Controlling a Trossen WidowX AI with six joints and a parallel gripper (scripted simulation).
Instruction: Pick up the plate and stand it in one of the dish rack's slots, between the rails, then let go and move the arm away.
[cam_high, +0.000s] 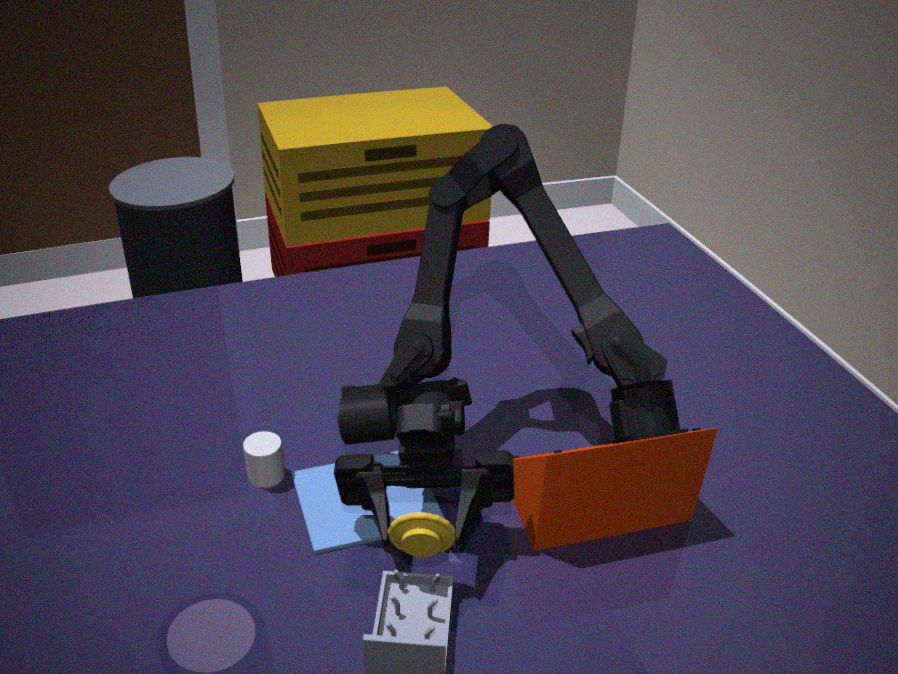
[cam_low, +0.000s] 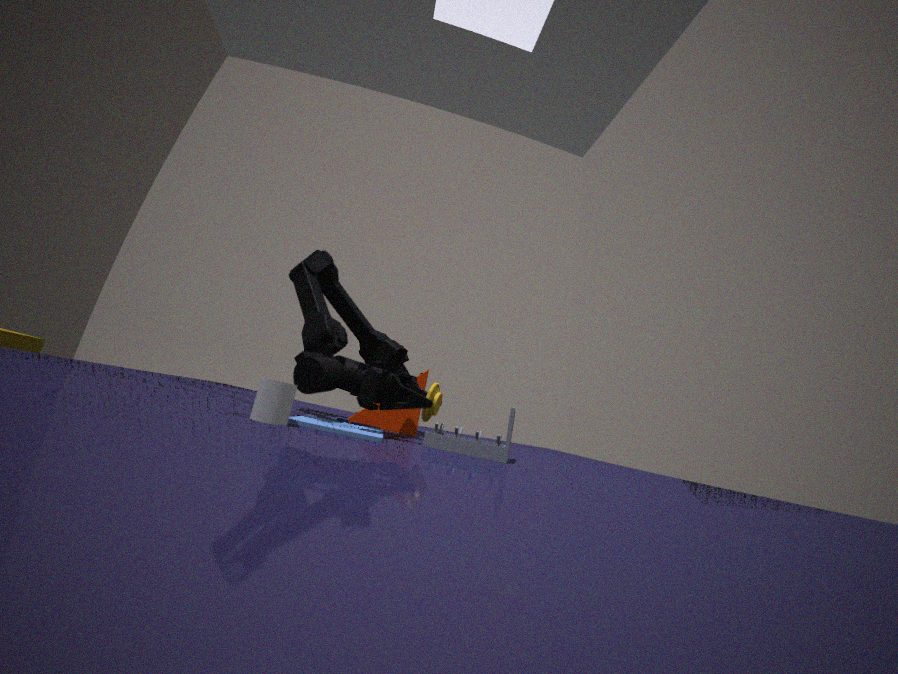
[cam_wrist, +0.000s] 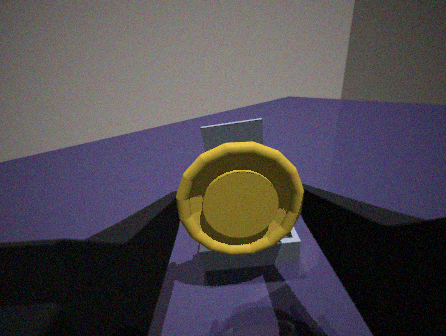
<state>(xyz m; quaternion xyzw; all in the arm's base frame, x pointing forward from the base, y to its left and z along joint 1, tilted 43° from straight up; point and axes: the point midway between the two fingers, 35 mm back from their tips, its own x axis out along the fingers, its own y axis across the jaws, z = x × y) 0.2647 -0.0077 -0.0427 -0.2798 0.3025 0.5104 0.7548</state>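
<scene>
Now: gripper tip 2 cm short of the grey dish rack, 6 cm to the right of it and 4 cm above it. Round my gripper tip: white cup (14 cm ahead, 21 cm to the right, 4 cm below); then yellow plate (1 cm to the right); then blue spoon (8 cm behind, 14 cm to the right, 6 cm below).
</scene>
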